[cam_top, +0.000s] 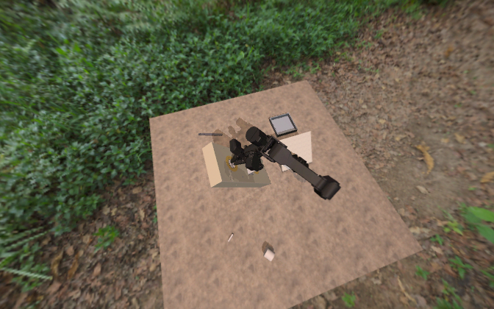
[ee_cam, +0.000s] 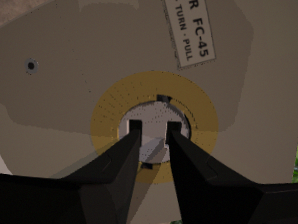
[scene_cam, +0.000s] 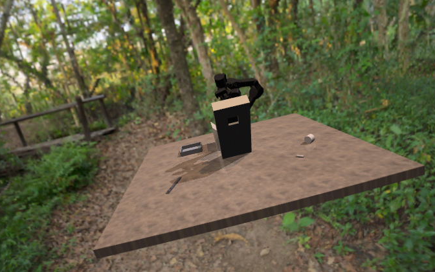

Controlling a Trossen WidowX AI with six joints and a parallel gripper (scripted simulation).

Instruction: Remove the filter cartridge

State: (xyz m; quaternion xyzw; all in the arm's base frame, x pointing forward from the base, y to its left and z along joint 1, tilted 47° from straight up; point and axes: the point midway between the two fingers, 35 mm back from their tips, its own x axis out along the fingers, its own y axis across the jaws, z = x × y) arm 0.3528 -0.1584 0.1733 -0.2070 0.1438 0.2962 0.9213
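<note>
My gripper tip is 1 cm short of the round grey filter cartridge and 1 cm above it. Also, from my gripper tip: small pin (30 cm to the left, 28 cm below, 10 cm ahead); then grey tray (42 cm behind, 30 cm to the right, 28 cm below).
</note>
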